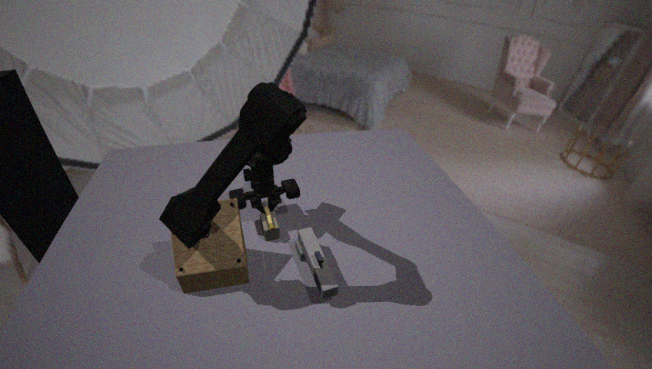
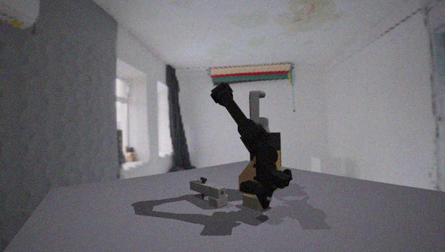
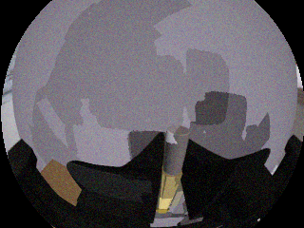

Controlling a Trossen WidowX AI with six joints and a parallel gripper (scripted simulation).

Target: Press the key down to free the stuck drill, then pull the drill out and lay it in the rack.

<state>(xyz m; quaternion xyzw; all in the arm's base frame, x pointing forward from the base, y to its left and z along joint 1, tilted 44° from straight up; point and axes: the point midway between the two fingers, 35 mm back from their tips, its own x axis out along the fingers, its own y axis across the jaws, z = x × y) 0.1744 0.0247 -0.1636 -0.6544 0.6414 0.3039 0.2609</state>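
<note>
The drill is 40 mm to the right of my gripper tip and 30 mm above it. The rest, counted from my gripper tip: rack 50 mm to the right, 10 mm above; key 240 mm to the right, 90 mm ahead, 40 mm above.
</note>
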